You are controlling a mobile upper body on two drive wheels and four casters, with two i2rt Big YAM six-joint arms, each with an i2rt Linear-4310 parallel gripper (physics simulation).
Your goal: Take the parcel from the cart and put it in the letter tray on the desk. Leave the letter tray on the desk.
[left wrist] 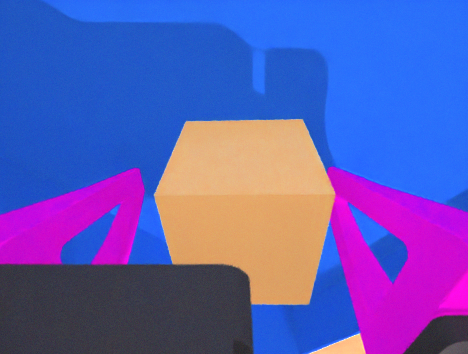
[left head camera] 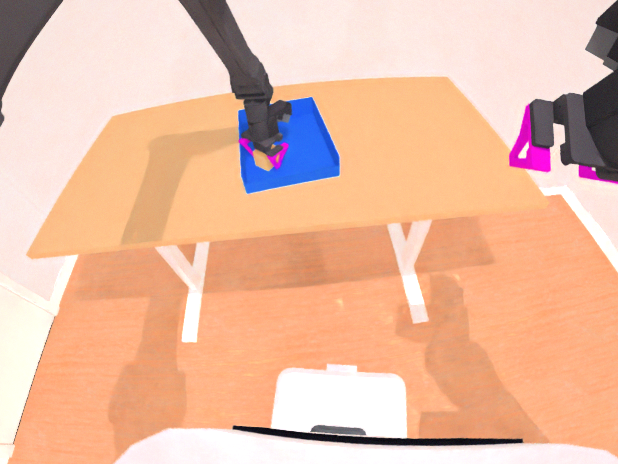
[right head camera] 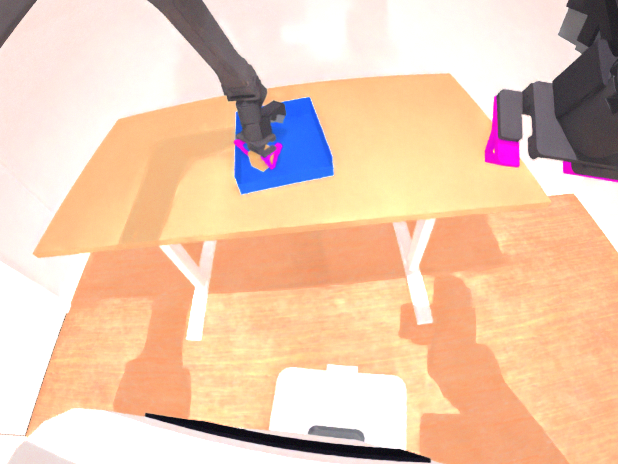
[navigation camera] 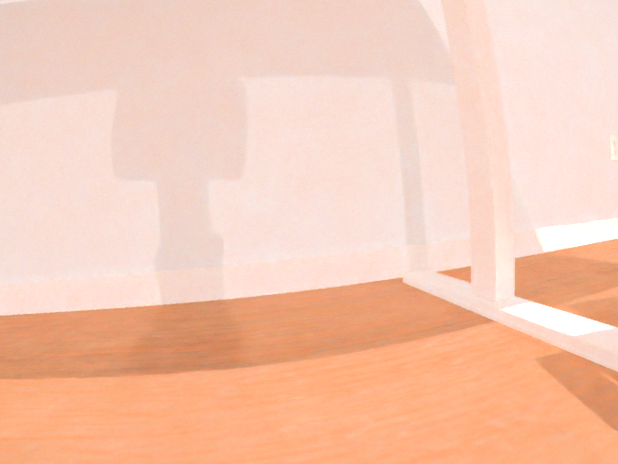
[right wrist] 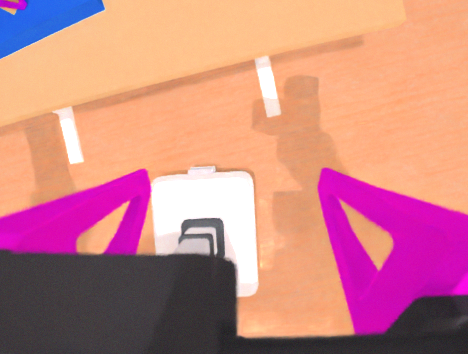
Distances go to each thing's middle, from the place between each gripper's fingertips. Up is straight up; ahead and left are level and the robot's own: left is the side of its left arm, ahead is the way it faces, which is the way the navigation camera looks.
The parcel [left wrist: 254, 194] lies 380 mm ahead of my right hand, 470 mm to the left of it and 310 mm below it. The rest, counted from my right hand: blue letter tray [left head camera: 311, 155]: 460 mm ahead, 430 mm to the left, 300 mm below.
The parcel lies 2 cm above my left hand and 1 cm to the right of it. Round my left hand: blue letter tray (8 cm ahead, 4 cm to the right, 3 cm above).
